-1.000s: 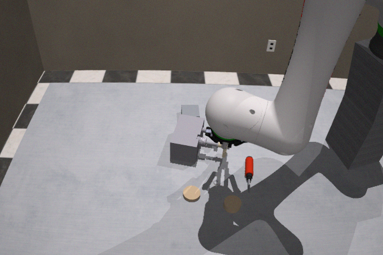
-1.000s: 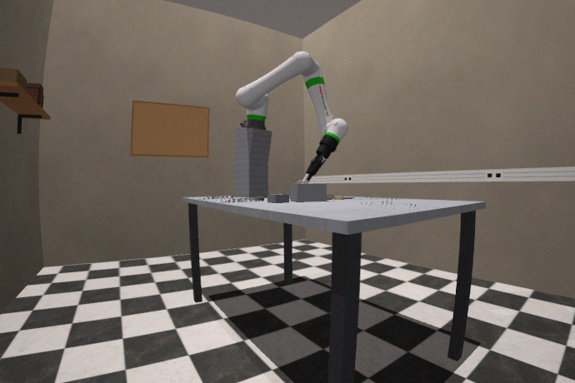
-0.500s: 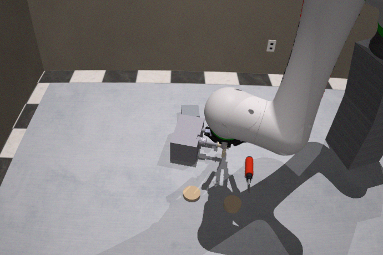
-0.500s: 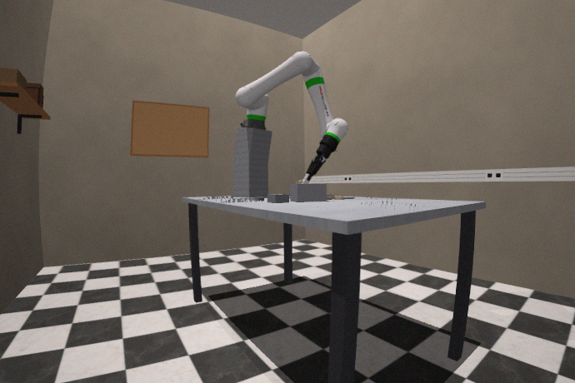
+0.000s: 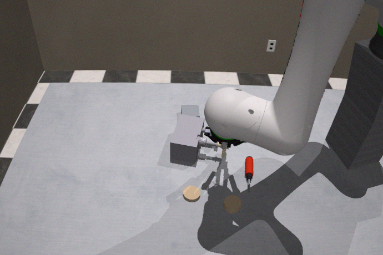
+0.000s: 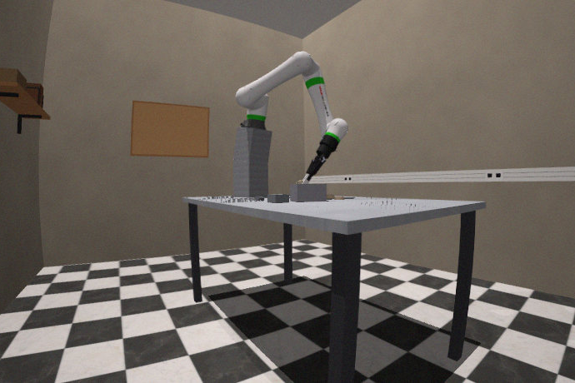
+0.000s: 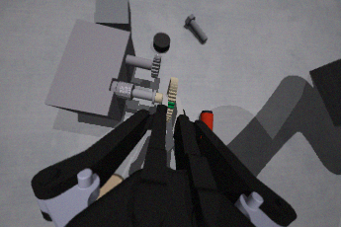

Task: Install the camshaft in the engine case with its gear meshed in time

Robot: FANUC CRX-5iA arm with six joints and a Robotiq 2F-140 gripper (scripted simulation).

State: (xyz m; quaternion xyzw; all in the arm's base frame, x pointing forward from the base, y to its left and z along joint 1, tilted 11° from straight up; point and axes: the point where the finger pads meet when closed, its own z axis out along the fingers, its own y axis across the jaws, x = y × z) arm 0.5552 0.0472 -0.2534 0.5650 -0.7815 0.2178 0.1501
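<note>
My hand is 30 mm short of the camshaft, 40 mm to the left of it and 40 mm above it. Also, from my hand: black cap: 10 mm behind, 190 mm to the right, 90 mm below; then small crank gear: 10 mm ahead, 90 mm to the right, 40 mm below; then tan disc: 110 mm ahead, 130 mm to the left, 100 mm below.
</note>
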